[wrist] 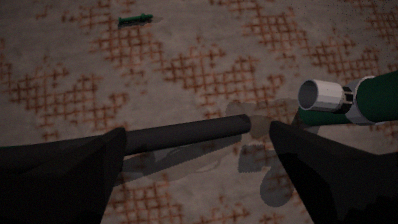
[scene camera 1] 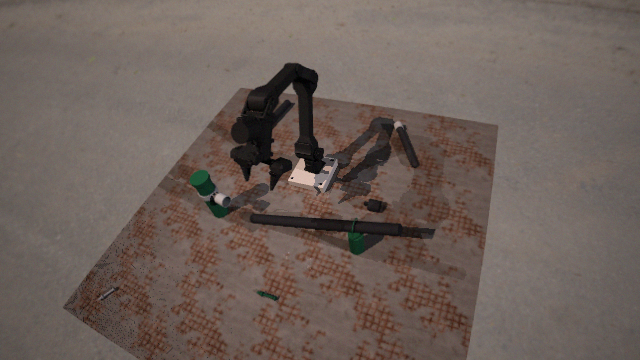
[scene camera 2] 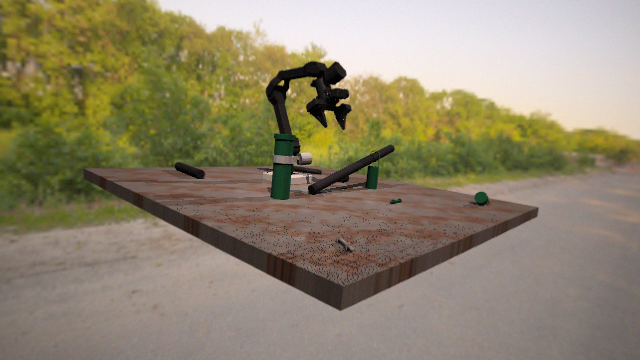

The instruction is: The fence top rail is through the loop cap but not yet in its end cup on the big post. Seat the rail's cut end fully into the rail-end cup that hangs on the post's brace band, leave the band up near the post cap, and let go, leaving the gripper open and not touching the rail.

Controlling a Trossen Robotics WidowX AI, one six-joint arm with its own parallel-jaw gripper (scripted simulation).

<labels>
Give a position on a dark top rail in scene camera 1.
287, 221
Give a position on a grey rail-end cup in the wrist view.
313, 95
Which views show my gripper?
The wrist view, scene camera 1 and scene camera 2: all of them.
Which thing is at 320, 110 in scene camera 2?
My gripper.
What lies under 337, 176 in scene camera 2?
A dark top rail.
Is my gripper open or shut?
Open.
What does my gripper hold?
Nothing.
</labels>
